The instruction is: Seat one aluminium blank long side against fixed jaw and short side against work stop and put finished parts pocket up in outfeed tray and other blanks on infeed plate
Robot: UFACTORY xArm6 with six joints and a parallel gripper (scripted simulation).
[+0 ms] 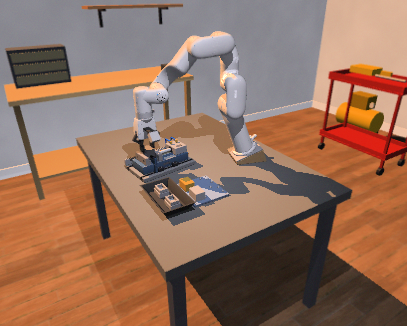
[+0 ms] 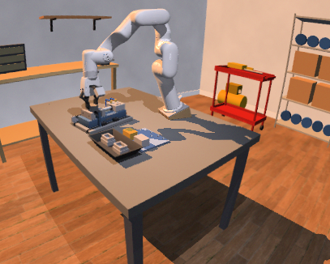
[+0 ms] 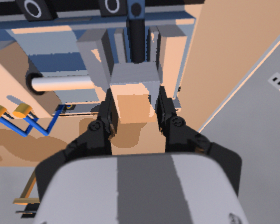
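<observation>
The aluminium blank is 2 cm below my hand. From my hand the other things lie so: vise 6 cm behind, 1 cm to the left, 8 cm below; work stop rod 1 cm ahead, 5 cm to the left, 3 cm below; white cylinder rod 9 cm behind, 1 cm to the left, 5 cm below.
</observation>
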